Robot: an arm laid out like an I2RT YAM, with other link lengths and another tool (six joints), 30 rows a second.
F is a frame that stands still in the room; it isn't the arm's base.
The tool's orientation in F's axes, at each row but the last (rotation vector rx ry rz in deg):
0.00, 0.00, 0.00
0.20, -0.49, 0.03
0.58, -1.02, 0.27
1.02, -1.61, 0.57
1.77, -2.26, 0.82
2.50, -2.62, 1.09
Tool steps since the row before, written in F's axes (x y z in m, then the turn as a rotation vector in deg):
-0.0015, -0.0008, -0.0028, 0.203, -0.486, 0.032
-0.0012, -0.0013, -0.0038, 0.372, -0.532, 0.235
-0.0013, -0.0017, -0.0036, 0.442, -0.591, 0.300
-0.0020, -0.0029, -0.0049, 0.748, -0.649, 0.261
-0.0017, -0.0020, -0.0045, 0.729, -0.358, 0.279
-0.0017, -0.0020, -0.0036, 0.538, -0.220, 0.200
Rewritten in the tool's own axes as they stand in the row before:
-0.0015, -0.0008, -0.0028, 0.203, -0.486, 0.032
-0.0012, -0.0013, -0.0038, 0.374, -0.531, 0.234
-0.0014, -0.0017, -0.0036, 0.445, -0.590, 0.298
-0.0022, -0.0030, -0.0048, 0.749, -0.652, 0.252
-0.0019, -0.0021, -0.0044, 0.735, -0.360, 0.261
-0.0019, -0.0021, -0.0034, 0.543, -0.222, 0.185

